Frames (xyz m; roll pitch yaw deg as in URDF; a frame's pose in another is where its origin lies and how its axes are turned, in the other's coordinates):
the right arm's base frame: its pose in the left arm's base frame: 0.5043 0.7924 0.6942 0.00 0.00 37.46
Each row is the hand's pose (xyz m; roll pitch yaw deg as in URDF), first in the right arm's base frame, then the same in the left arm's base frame.
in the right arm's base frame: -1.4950 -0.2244 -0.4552 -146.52 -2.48 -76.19
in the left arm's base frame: -0.5459 -0.2950 0.2390 -146.52 -2.48 -38.73
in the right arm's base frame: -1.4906 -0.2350 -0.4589 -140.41 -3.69 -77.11
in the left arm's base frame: -0.5360 -0.3007 0.2353 -140.41 -3.69 -39.65
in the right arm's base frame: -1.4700 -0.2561 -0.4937 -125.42 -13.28 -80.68
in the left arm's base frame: -0.5068 -0.3050 0.2005 -125.42 -13.28 -43.22
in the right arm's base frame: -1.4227 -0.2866 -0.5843 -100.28 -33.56 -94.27
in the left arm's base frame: -0.4507 -0.3004 0.1099 -100.28 -33.56 -56.81
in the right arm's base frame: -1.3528 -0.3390 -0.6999 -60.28 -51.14 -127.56
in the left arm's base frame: -0.3633 -0.2995 -0.0057 -60.28 -51.14 -90.10
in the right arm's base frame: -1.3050 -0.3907 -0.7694 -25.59 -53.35 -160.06
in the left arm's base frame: -0.2940 -0.3114 -0.0752 -25.59 -53.35 -122.60
